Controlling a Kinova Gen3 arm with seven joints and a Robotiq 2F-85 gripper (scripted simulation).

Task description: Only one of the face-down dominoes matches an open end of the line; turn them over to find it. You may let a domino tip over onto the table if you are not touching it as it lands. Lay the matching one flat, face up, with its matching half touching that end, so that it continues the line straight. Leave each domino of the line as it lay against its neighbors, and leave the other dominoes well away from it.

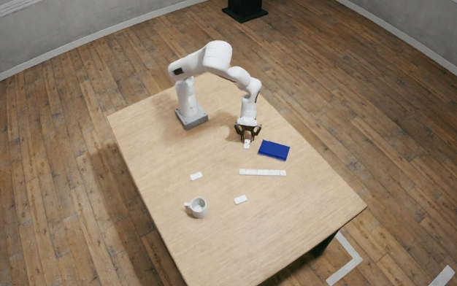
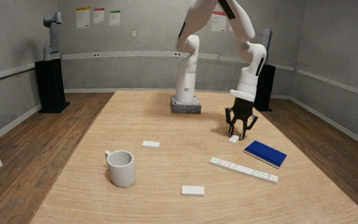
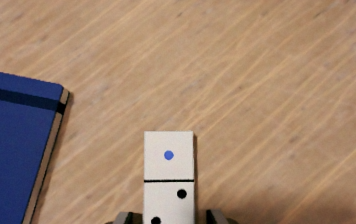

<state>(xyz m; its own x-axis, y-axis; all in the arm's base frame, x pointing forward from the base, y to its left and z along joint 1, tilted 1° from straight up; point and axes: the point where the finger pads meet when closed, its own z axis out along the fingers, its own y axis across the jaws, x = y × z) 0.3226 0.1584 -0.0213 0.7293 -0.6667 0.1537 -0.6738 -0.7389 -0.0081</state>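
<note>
Now: the blue book 13 cm ahead of my hand, 7 cm to the left of it and 2 cm below it. From my hand the other things lie so: grey mug (40 cm to the right, 20 cm ahead, 1 cm above).
</note>
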